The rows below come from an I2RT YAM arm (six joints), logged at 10 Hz.
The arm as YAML. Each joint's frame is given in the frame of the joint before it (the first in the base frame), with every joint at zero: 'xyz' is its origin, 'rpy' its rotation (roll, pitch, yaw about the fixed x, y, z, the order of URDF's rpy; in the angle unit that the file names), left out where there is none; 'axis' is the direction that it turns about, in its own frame. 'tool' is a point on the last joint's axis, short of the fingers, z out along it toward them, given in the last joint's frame.
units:
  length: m
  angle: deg
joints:
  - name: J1
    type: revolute
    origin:
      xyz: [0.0, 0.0, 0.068]
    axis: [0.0, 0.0, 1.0]
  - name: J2
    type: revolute
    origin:
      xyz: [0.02, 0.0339, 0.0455]
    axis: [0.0, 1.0, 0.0]
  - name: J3
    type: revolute
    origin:
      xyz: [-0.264, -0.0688, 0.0]
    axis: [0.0, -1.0, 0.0]
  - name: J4
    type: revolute
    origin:
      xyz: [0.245, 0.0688, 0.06]
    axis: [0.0, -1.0, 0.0]
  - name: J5
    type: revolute
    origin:
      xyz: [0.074, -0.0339, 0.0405]
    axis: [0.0, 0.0, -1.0]
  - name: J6
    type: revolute
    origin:
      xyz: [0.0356, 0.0, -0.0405]
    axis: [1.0, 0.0, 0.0]
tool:
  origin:
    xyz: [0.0, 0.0, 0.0]
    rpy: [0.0, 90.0, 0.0]
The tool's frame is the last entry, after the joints.
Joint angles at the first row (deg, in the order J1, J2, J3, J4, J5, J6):
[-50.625, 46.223, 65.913, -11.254, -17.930, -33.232]
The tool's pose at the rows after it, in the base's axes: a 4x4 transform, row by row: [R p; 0 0 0 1], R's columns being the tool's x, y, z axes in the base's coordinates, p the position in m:
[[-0.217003 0.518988 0.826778 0.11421], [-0.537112 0.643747 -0.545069 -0.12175], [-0.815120 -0.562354 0.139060 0.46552], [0 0 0 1]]
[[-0.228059 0.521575 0.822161 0.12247], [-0.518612 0.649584 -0.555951 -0.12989], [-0.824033 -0.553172 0.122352 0.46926], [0 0 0 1]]
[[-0.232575 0.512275 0.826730 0.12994], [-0.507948 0.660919 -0.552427 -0.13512], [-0.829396 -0.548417 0.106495 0.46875], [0 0 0 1]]
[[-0.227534 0.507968 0.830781 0.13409], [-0.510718 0.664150 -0.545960 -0.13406], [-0.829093 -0.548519 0.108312 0.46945], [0 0 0 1]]
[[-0.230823 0.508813 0.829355 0.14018], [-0.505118 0.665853 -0.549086 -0.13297], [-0.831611 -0.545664 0.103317 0.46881], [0 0 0 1]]
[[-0.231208 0.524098 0.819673 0.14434], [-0.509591 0.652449 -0.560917 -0.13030], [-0.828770 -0.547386 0.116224 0.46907], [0 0 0 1]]
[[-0.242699 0.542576 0.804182 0.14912], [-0.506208 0.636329 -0.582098 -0.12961], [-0.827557 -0.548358 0.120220 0.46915], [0 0 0 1]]
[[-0.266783 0.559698 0.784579 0.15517], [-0.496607 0.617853 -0.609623 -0.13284], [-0.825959 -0.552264 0.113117 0.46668], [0 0 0 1]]
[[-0.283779 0.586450 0.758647 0.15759], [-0.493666 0.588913 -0.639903 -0.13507], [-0.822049 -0.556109 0.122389 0.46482], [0 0 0 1]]
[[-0.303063 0.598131 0.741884 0.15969], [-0.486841 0.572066 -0.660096 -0.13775], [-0.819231 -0.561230 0.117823 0.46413], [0 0 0 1]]
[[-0.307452 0.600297 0.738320 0.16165], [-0.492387 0.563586 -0.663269 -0.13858], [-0.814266 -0.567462 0.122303 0.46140], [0 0 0 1]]
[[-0.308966 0.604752 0.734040 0.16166], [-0.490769 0.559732 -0.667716 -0.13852], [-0.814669 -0.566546 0.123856 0.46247], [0 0 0 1]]
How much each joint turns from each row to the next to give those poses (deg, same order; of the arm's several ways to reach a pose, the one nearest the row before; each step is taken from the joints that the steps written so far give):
[0.261, 2.987, 2.283, 0.620, 1.132, 1.060]
[0.613, 2.728, 2.110, -0.437, 1.235, 0.266]
[0.792, 1.758, 0.796, -0.002, 0.444, 0.091]
[1.318, 0.443, 0.264, 0.262, 0.875, -0.088]
[1.933, 0.614, 0.176, 0.088, 2.110, -0.088]
[1.935, 0.091, -0.261, 1.050, 2.809, -0.352]
[1.669, 0.524, 0.085, 0.621, 3.165, -0.437]
[0.968, 1.056, -0.085, 0.700, 2.893, -0.616]
[0.443, 0.351, -0.615, 1.492, 2.725, -0.615]
[0.089, 0.616, 0.172, 0.181, 1.592, -0.527]
[0.262, 0.091, -0.786, 1.137, 0.531, -0.530]
[0.088, 0.087, 0.260, -0.082, 0.440, 0.000]

